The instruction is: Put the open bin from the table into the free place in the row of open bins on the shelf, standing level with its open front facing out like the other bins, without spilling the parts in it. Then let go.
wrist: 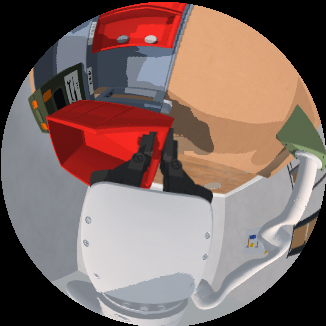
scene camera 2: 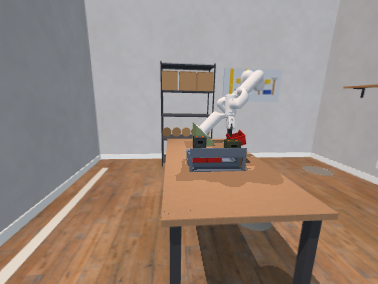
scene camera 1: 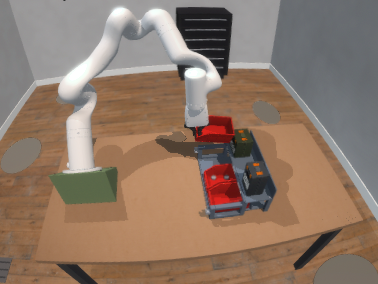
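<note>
The open red bin (scene camera 1: 215, 131) (scene camera 2: 237, 138) (wrist: 107, 120) is off the table, beyond the far end of the grey-blue shelf (scene camera 1: 265, 170) (scene camera 2: 218, 152) (wrist: 145, 72), and looks tilted in the scene camera 2 view. My gripper (scene camera 1: 198, 133) (scene camera 2: 230, 135) (wrist: 159, 134) is shut on one wall of this bin. I cannot make out the parts in it. Two red bins (scene camera 1: 223, 195) (scene camera 2: 207, 160) stand side by side in the near part of the shelf's row. One of them (wrist: 135, 32) shows two round grey parts. The row's free place (scene camera 1: 215, 160) is at the far end.
An olive case (scene camera 1: 242, 145) (scene camera 2: 232, 144) (wrist: 60, 97) and a dark grey case (scene camera 1: 255, 180) (scene camera 2: 200, 142) stand on top of the shelf, the olive one close to the held bin. A green panel (scene camera 1: 87, 186) (wrist: 300, 131) stands at the arm's base on the table (scene camera 1: 160, 225).
</note>
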